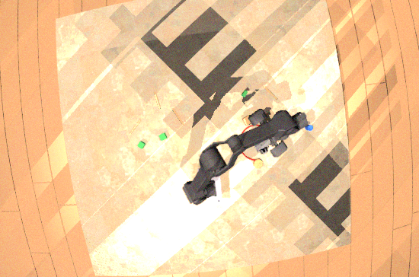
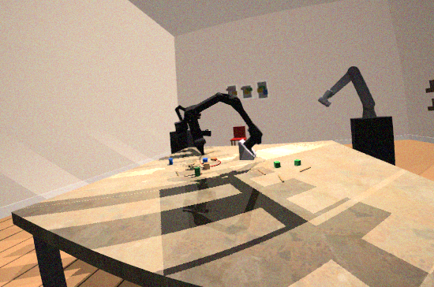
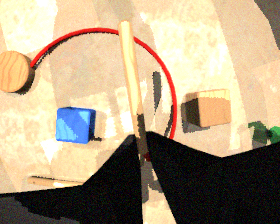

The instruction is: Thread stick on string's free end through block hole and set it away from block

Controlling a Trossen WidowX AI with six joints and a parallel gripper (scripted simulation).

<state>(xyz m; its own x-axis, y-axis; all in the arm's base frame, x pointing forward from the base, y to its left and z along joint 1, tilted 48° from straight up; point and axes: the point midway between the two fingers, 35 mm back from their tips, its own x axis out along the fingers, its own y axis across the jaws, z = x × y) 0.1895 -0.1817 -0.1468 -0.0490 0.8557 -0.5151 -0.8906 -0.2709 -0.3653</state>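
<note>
Now: the blue cube 5 cm behind my gripper tip, 1 cm to the right of it and 5 cm below it. Also, from my gripper tip: round wooden button (13 cm behind, 1 cm to the left, 5 cm below); then wooden block (6 cm ahead, 4 cm to the left, 4 cm below); then thin wooden stick (1 cm behind, 1 cm to the left).
</note>
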